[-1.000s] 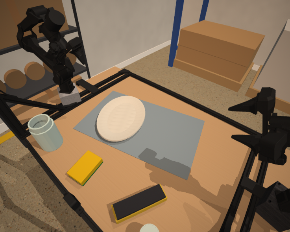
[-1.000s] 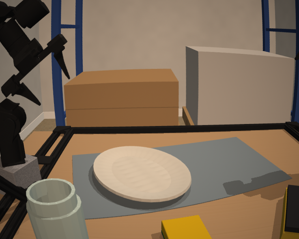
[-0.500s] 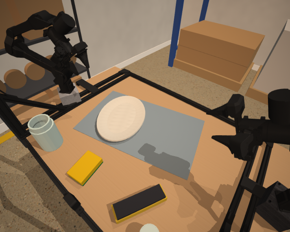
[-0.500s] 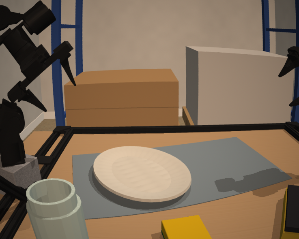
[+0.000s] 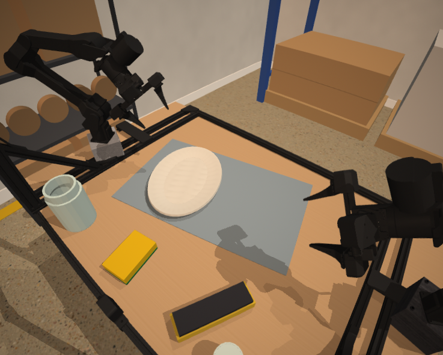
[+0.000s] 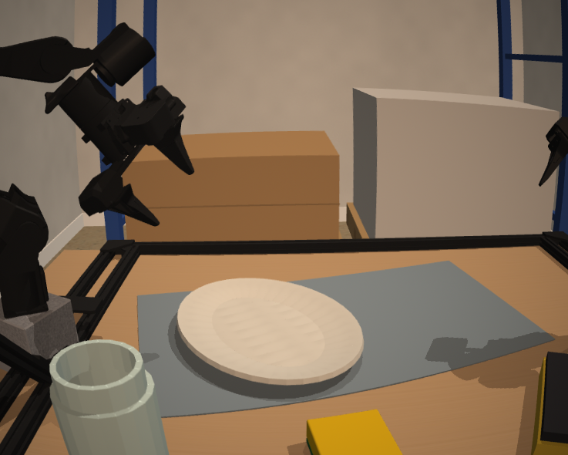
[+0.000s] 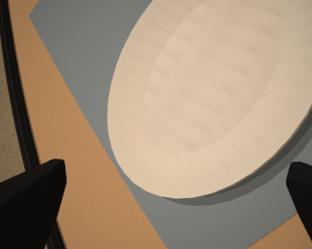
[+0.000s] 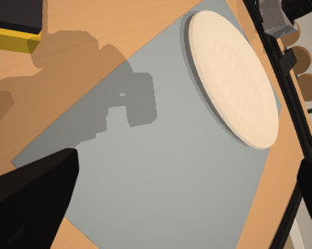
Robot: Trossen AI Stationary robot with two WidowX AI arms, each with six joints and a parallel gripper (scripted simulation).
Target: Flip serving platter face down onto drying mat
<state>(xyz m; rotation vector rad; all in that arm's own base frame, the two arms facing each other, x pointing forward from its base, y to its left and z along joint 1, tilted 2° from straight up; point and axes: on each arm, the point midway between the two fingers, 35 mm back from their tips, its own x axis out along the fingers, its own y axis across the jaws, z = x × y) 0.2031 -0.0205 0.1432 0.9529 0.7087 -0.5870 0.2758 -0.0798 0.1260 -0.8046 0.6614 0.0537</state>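
The cream oval serving platter is 1 cm behind my left hand, 13 cm to the right of it and 21 cm below it. Round my left hand: pale green jar: 31 cm behind, 3 cm to the left, 16 cm below; grey drying mat: 1 cm ahead, 23 cm to the right, 23 cm below; yellow sponge: 31 cm behind, 19 cm to the right, 21 cm below.
The cream oval serving platter lies 42 cm to the left of my right hand, 20 cm below it and 9 cm ahead of it. From my right hand the other things lie so: grey drying mat 32 cm to the left, 21 cm below, 10 cm ahead; then yellow sponge 36 cm to the left, 21 cm behind, 20 cm below; then black-and-yellow brush 20 cm behind, 18 cm below, 12 cm to the left.
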